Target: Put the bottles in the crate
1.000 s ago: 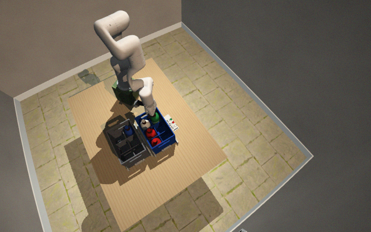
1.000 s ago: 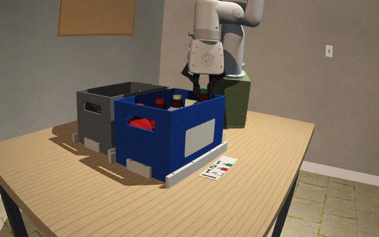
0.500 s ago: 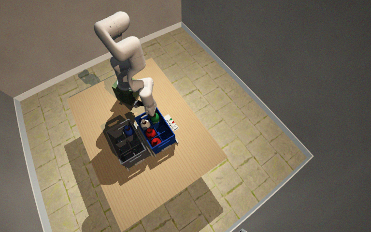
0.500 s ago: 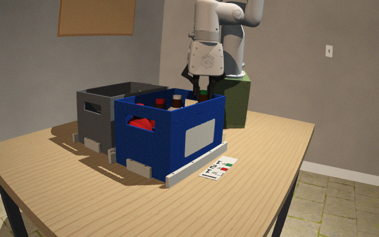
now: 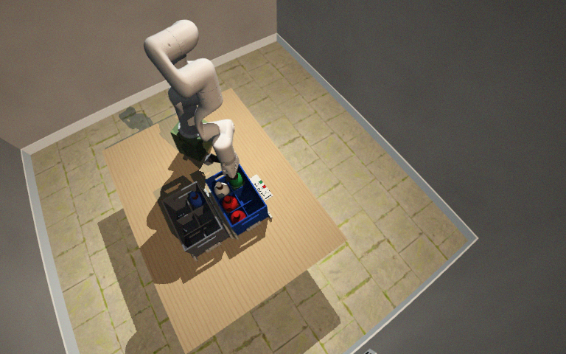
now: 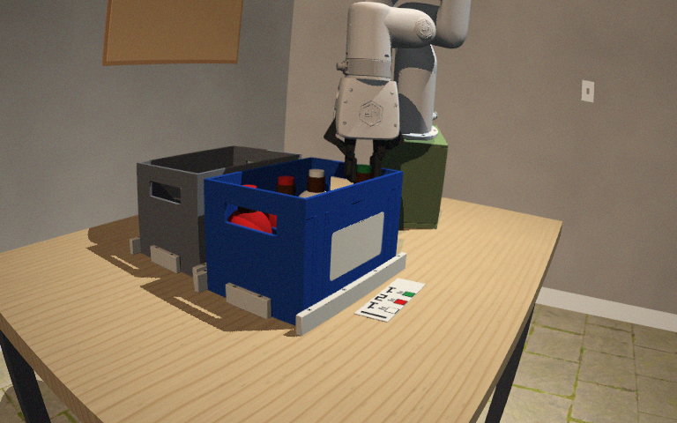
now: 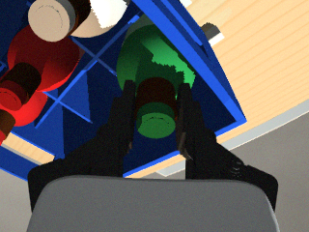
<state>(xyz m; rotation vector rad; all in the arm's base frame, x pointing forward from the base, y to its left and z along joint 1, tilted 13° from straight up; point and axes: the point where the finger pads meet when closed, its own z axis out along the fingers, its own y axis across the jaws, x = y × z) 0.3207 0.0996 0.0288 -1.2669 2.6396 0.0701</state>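
My hand is 7 cm above the green-label bottle. Round my hand: red bottle 10 cm ahead, 7 cm to the right, 9 cm below; then white-label bottle 1 cm ahead, 9 cm to the right, 9 cm below; then blue crate 10 cm ahead, 3 cm to the right, 9 cm below.
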